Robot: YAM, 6 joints.
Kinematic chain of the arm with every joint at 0, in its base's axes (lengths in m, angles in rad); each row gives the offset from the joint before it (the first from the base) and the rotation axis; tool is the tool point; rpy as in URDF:
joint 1: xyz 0 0 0.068 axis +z
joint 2: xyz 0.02 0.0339 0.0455 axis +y
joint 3: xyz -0.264 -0.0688 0 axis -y
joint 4: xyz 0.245 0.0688 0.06 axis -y
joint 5: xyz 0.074 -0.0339 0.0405 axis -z
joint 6: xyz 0.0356 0 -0.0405 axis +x
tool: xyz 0 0 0 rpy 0 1.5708 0
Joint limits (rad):
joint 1: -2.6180..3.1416
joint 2: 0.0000..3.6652
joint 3: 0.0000..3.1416
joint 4: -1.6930..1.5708
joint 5: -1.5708..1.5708
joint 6: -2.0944..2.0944
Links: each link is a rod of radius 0.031 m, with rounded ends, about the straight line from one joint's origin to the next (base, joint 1, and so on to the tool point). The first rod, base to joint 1, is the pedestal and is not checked.
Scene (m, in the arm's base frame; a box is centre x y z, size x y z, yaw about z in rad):
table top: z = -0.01
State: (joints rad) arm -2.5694 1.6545 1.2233 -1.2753 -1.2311 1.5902
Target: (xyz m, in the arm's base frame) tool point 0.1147 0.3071 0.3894
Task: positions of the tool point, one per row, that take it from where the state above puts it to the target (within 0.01 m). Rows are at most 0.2 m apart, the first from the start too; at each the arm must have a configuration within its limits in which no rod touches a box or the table.
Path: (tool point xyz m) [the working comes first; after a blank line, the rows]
Joints at the target: -1.8225 0.0894 2.0529 -1.3265 -1.3352 1.5902
Straight joint move there: clear.

1: -0.1638 -0.1810 0.3430
2: -0.0883 -0.1447 0.4288
3: -0.0059 -0.0666 0.4859
4: 0.0647 0.0468 0.5018
5: 0.1077 0.1790 0.4697
6: 0.1147 0.3071 0.3894

